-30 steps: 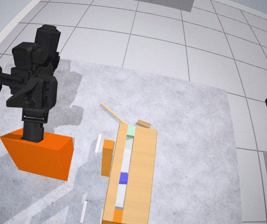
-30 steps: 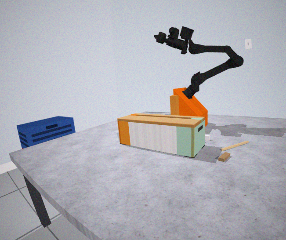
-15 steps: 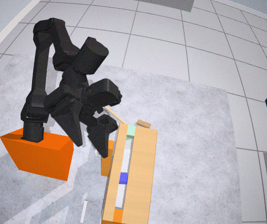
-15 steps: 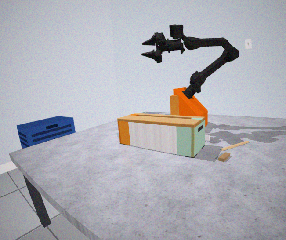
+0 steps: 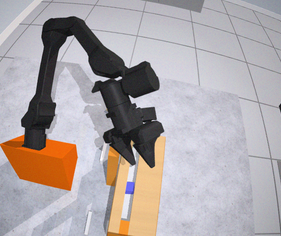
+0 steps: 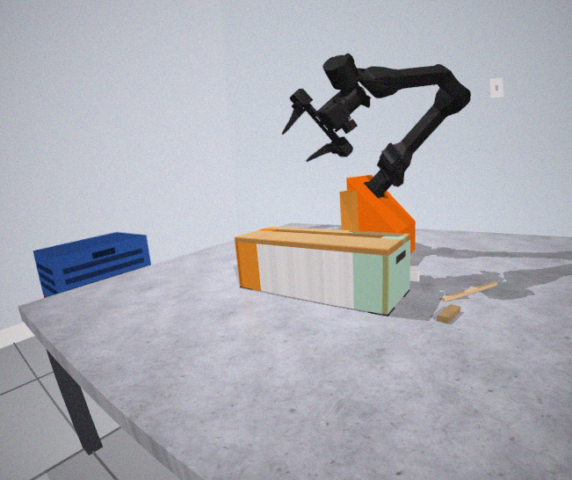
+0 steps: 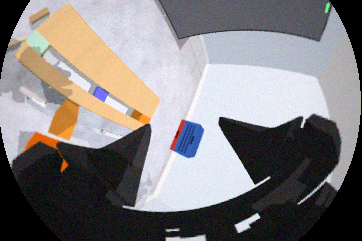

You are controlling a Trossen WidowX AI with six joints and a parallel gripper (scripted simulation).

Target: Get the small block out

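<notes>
The blue block lies 10 mm behind my gripper tip, 40 mm to the left of it and 240 mm below it. Round my gripper tip: tan box: 20 mm behind, 60 mm to the left, 270 mm below; thin wooden stick: 80 mm behind, 380 mm to the left, 320 mm below.
</notes>
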